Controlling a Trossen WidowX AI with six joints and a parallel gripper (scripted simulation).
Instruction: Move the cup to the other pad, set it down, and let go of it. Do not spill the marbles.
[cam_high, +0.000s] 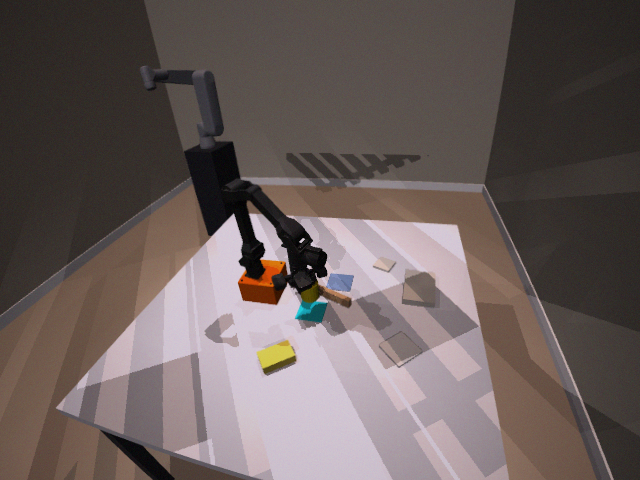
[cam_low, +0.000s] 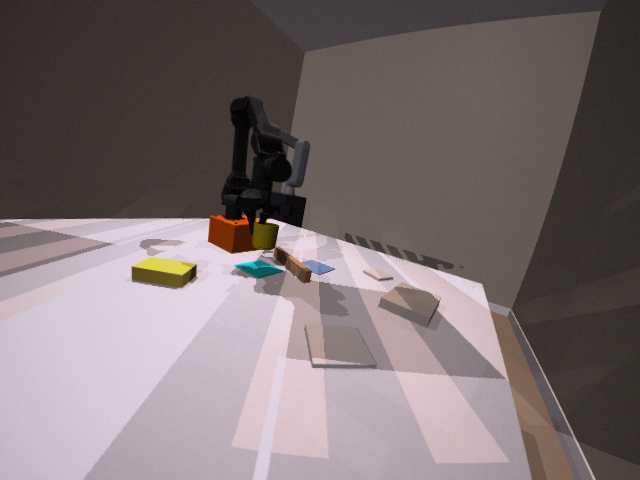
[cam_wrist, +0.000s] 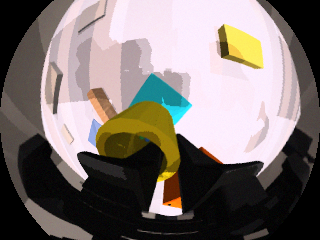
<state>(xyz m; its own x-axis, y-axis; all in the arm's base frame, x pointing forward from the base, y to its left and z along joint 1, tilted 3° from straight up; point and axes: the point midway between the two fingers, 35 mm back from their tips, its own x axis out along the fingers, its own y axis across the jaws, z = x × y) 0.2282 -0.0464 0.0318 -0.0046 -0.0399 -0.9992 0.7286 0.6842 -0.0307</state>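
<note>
Right now my gripper tip is 20 mm short of the cyan pad, 10 mm to the right of it and 100 mm above it. Also, from my gripper tip: blue pad 70 mm ahead, 200 mm to the left, 100 mm below; then wooden bar 50 mm ahead, 110 mm to the left, 90 mm below; then yellow cup 20 mm ahead, 20 mm to the left.
</note>
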